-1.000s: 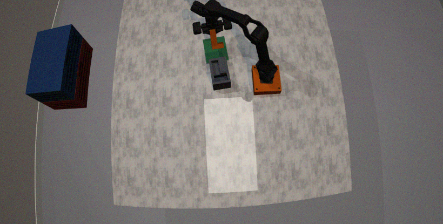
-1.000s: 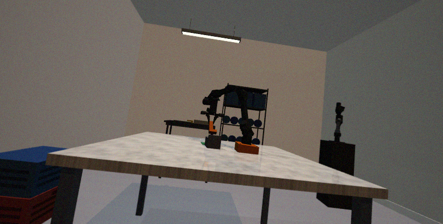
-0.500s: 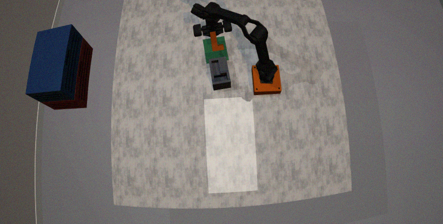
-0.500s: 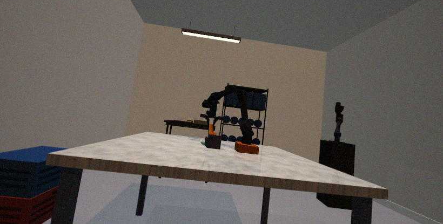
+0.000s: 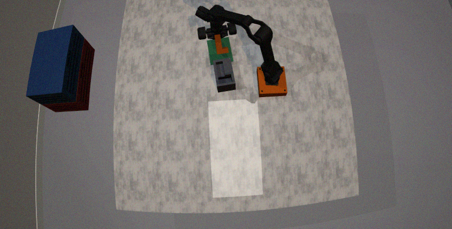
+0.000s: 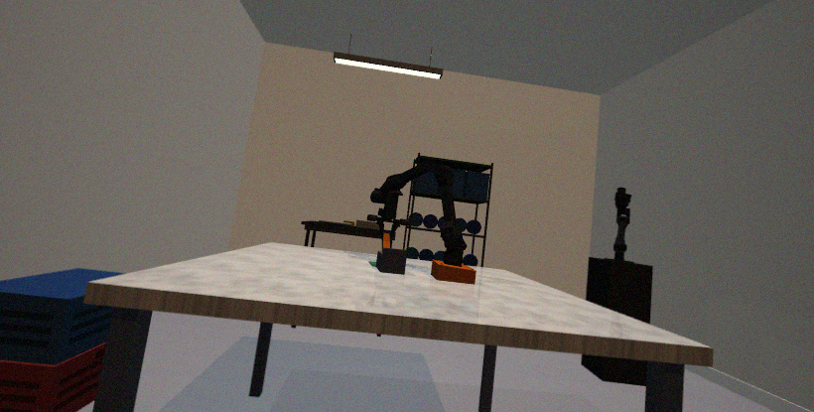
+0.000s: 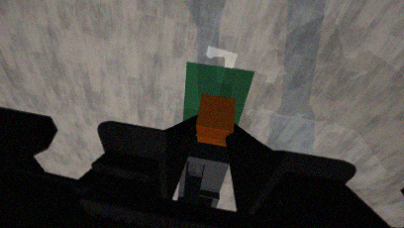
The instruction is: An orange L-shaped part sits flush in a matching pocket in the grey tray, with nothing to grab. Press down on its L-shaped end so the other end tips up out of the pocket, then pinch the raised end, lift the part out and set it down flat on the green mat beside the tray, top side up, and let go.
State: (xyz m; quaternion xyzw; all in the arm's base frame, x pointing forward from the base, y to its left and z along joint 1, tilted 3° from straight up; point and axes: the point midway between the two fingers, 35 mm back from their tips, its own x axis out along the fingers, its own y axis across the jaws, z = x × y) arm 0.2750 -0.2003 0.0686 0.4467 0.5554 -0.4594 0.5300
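Now: gripper tip 10 mm past the green mat, 20 mm to the right of it and 120 mm above it. Also, from my gripper tip: orange L-shaped part (20 mm behind, 30 mm to the left, 30 mm below).
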